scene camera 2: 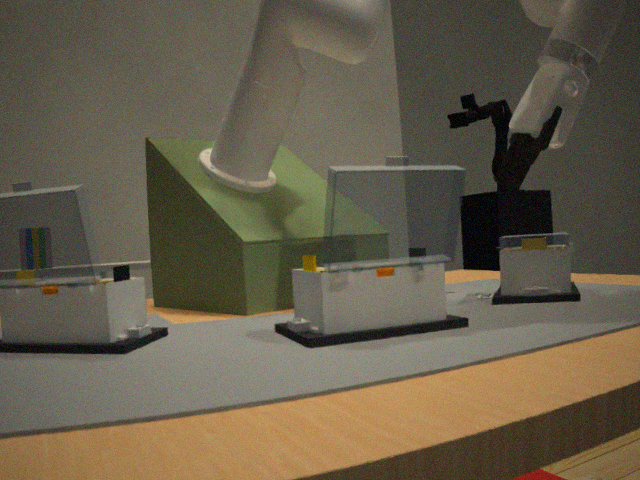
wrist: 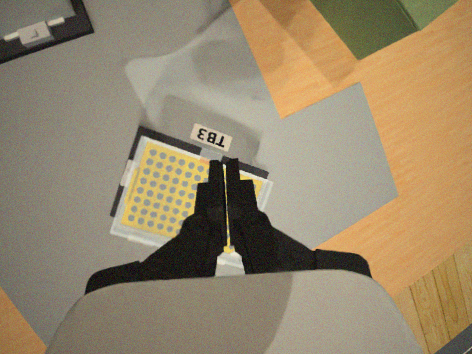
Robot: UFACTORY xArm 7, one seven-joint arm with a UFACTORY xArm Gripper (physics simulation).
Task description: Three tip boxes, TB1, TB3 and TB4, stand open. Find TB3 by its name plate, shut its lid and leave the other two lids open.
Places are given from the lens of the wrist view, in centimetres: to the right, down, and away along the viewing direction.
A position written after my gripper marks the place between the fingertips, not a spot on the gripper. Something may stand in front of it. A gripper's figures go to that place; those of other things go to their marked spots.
my gripper (wrist: 225,179): -1, 0, 14
grey mat (wrist: 78,105): -17, -8, 25
